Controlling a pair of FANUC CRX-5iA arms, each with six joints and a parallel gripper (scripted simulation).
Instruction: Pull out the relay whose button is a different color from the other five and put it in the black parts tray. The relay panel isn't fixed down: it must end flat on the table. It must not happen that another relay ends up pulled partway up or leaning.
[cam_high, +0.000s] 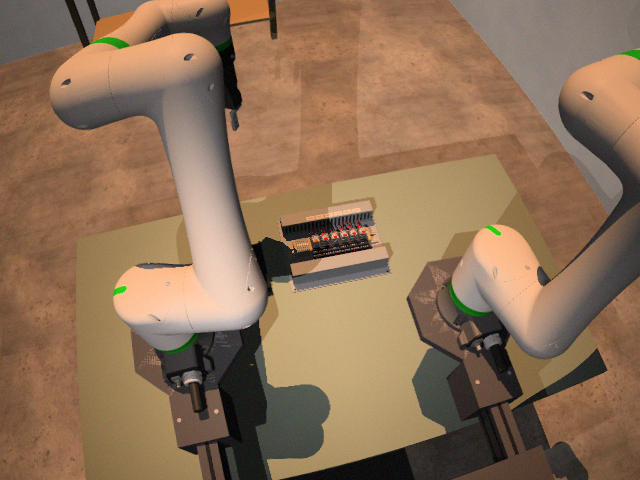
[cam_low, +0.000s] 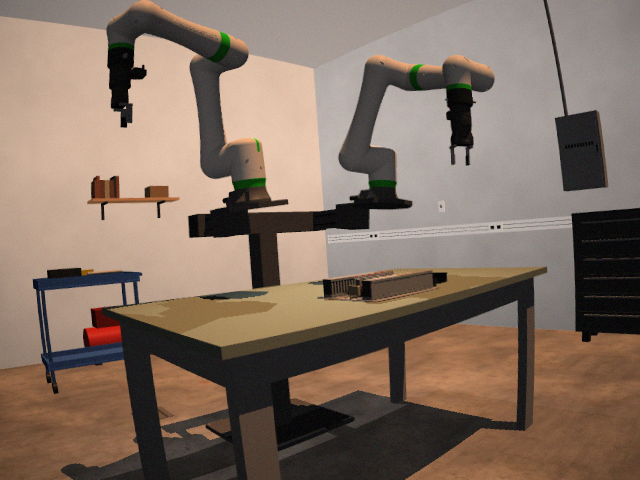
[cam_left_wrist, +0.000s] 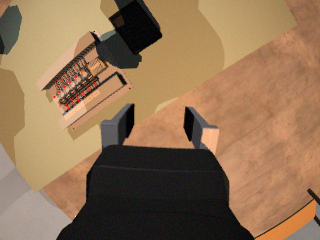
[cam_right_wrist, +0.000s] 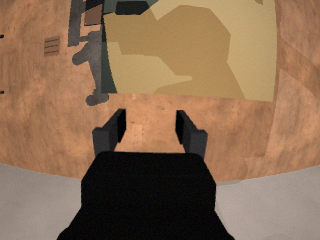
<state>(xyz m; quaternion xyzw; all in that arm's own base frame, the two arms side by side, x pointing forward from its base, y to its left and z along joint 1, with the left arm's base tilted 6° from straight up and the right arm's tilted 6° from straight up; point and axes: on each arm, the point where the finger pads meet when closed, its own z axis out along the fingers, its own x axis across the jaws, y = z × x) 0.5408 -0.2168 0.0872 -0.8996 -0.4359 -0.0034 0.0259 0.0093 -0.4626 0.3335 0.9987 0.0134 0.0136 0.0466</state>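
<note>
My left gripper is now 410 mm above the relay panel, 280 mm to the left of it and 160 mm past it. Also, from my left hand: black parts tray (420 mm below, 230 mm behind).
</note>
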